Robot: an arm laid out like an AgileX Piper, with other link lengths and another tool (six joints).
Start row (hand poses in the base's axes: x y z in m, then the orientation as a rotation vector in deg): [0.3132, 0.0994, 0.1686, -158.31, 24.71, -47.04]
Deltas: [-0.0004, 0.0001, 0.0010, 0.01, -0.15, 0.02]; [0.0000, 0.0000, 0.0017, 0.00, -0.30, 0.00]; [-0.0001, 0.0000, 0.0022, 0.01, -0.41, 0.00]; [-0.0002, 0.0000, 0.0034, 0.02, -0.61, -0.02]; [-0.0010, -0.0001, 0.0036, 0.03, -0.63, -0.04]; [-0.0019, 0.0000, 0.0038, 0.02, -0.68, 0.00]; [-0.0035, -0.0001, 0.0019, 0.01, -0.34, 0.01]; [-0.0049, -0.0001, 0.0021, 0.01, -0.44, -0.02]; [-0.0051, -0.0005, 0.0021, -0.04, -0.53, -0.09]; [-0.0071, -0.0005, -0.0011, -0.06, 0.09, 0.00]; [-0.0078, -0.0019, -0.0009, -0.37, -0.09, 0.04]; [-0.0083, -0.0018, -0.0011, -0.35, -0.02, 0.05]
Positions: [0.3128, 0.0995, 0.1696, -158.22, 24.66, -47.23]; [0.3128, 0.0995, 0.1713, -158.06, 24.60, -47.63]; [0.3127, 0.0995, 0.1735, -157.83, 24.53, -48.18]; [0.3125, 0.0995, 0.1769, -157.48, 24.45, -48.99]; [0.3115, 0.0994, 0.1805, -157.11, 24.40, -49.83]; [0.3096, 0.0994, 0.1843, -156.72, 24.28, -50.73]; [0.3061, 0.0993, 0.1862, -156.52, 24.20, -51.18]; [0.3012, 0.0992, 0.1883, -156.26, 24.15, -51.76]; [0.2961, 0.0987, 0.1904, -156.00, 24.16, -52.50]; [0.2890, 0.0982, 0.1893, -156.11, 24.16, -52.41]; [0.2812, 0.0963, 0.1884, -156.39, 23.96, -52.69]; [0.2729, 0.0945, 0.1873, -156.69, 23.76, -52.86]
